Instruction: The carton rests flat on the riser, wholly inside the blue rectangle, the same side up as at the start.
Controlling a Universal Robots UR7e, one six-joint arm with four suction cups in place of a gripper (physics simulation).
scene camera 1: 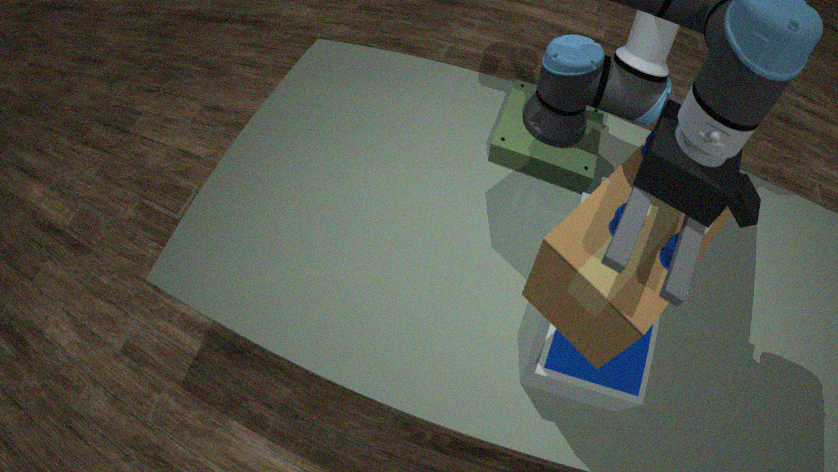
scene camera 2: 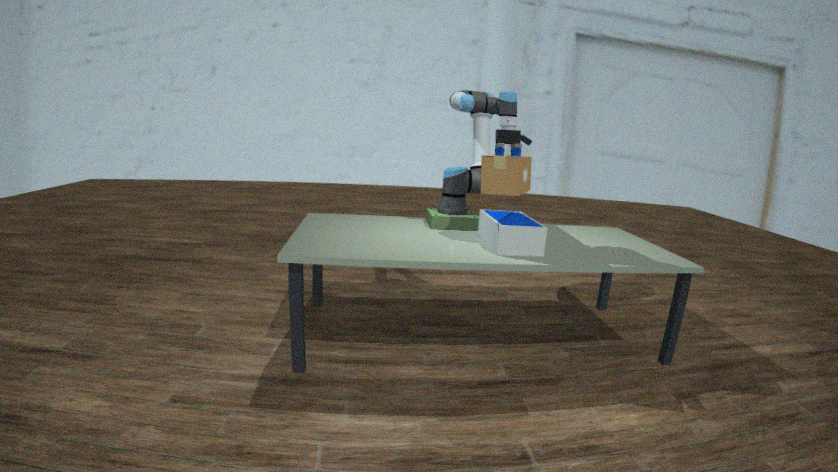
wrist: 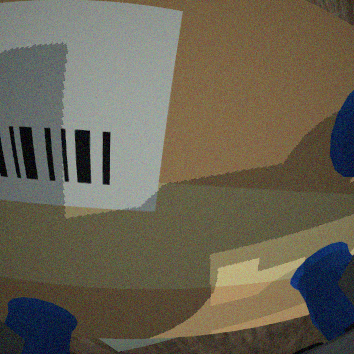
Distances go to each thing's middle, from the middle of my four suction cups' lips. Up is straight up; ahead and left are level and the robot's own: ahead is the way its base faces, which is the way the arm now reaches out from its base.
Labels:
I see my suction cup 9 cm above the brown carton (scene camera 1: 601,312) and 1 cm short of it. Round my suction cup: grey riser (scene camera 2: 508,233) (34 cm below, 4 cm to the left, 1 cm ahead).

